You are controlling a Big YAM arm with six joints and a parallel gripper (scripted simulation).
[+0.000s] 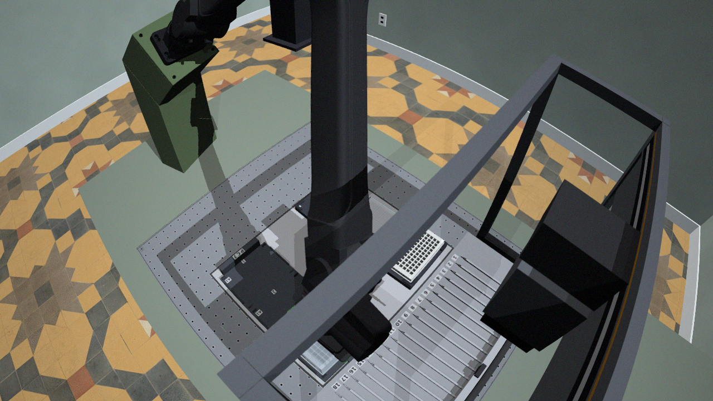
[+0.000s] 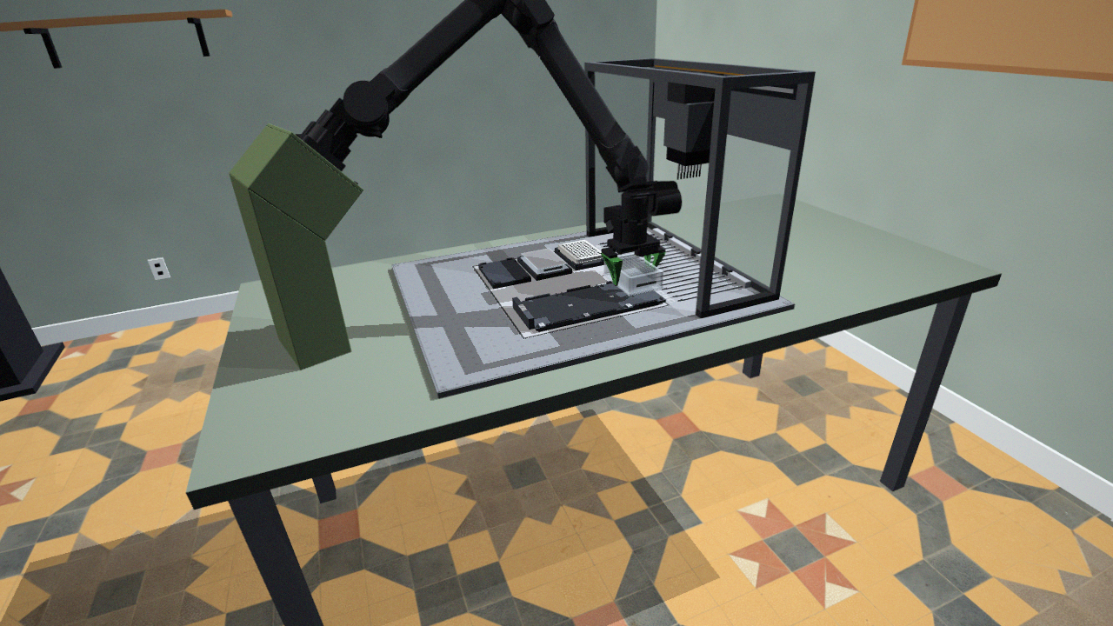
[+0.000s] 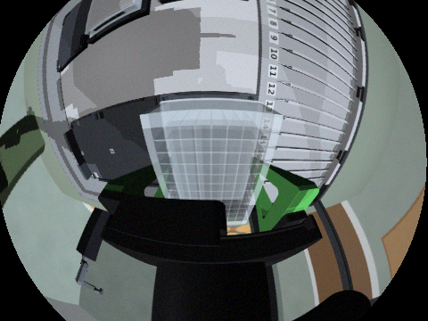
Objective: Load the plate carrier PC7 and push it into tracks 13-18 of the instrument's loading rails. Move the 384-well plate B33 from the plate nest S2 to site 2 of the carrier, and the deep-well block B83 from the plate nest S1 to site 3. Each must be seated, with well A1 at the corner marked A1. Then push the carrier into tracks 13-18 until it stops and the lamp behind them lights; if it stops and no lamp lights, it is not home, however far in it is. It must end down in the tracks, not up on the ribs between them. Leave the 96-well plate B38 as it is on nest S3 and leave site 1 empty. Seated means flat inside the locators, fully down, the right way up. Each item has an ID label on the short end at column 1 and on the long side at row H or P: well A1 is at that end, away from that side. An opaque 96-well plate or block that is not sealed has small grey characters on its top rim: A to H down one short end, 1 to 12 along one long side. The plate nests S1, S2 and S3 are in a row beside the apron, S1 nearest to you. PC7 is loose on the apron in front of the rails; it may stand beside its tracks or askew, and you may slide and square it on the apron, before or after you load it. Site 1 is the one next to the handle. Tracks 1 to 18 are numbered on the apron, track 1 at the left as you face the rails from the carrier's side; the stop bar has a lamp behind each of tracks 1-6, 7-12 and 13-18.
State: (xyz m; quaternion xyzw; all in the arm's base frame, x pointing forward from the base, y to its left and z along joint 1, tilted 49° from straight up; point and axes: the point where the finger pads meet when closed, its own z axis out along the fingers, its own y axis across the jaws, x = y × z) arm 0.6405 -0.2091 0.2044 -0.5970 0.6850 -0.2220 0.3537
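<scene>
My gripper is now 11 cm past the 384-well plate B33, 26 cm to the right of it and 3 cm above it. From my hand the other things lie so: dark plate carrier PC7: 11 cm behind, 1 cm to the left, 3 cm below; clear deep-well block B83: right at my hand; white 96-well plate B38: 1 cm ahead, 26 cm to the left, 3 cm below.
</scene>
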